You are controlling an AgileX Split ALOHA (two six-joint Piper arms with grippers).
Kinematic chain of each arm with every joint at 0, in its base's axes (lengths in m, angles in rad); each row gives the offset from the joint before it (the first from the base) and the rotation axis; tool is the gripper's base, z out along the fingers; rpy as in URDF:
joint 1: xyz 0 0 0.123 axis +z
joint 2: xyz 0 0 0 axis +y
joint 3: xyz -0.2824 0 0.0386 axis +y
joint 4: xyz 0.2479 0 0.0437 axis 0.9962 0 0.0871
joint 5: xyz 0 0 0 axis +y
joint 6: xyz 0.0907 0 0.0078 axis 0.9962 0 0.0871
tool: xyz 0 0 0 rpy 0 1.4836 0
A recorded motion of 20 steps. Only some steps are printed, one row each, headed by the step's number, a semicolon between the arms.
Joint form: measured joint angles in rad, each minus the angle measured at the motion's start. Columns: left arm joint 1, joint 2, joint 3, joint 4, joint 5, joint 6; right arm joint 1, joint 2, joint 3, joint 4, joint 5, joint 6.
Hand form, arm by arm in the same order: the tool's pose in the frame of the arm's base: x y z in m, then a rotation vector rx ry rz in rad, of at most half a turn. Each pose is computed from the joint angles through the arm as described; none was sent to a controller.
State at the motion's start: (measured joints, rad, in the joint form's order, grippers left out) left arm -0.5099 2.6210 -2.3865 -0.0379 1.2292 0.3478; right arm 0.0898 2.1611 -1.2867 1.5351 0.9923 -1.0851
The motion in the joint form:
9: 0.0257 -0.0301 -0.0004 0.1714 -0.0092 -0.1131; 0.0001 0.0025 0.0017 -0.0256 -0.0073 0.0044
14: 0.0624 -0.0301 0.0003 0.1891 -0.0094 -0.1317; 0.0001 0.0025 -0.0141 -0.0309 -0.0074 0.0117
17: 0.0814 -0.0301 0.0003 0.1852 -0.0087 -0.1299; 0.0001 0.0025 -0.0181 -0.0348 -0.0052 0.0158
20: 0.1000 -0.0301 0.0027 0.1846 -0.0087 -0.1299; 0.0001 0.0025 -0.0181 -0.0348 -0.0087 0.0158
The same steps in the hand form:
9: 0.4775 -0.2383 0.1426 1.0586 2.6891 0.1455; 0.4052 0.1126 0.1337 -0.1054 2.3790 1.4111
14: 0.4866 -0.2192 0.1427 0.9889 2.7134 0.1737; 0.4080 0.1128 0.1370 -0.1128 2.3714 1.4073
17: 0.4904 -0.2102 0.1426 0.9651 2.7246 0.1722; 0.4085 0.1130 0.1378 -0.1161 2.3716 1.4086
20: 0.4940 -0.2010 0.1419 0.9408 2.7366 0.1751; 0.4087 0.1128 0.1376 -0.1141 2.3723 1.4044

